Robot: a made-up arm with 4 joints.
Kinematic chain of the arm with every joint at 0, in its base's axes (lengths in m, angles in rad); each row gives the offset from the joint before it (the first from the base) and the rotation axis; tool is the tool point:
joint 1: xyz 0 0 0.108 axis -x
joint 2: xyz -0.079 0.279 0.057 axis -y
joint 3: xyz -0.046 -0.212 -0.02 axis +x
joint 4: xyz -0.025 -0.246 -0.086 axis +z
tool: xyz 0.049 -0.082 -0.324
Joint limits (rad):
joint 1: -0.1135..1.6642
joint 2: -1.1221..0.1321
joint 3: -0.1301..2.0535
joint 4: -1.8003..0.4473
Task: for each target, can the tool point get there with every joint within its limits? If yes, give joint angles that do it. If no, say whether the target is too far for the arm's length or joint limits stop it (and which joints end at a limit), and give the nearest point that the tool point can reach.
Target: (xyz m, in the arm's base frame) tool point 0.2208 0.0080 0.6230
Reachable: no: joint limits stop it (at a limit: joint 1, joint 2, joint 3) | nearest point -0.0276 -0.2972 0.4300 | short by 0.438 m
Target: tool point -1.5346 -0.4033 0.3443
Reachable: no: too far | nearest point -0.6029 -0.1130 0.1447 | short by 0.996 m
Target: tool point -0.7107 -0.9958 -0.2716
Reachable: no: too far | nearest point -0.3597 -0.4140 -0.0968 | short by 0.702 m
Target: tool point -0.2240 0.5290 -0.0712
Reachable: yes | joints 0.0397 0.0344 1.8113 -1.5564
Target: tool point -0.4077 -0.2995 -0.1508
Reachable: yes | joints 1.2736 -0.6422 0.8437 0.1253
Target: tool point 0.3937 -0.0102 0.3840
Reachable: no: joint limits stop it (at a limit: joint 1, joint 2, joint 3, joint 4) | nearest point -0.0194 -0.2985 0.4196 | short by 0.505 m
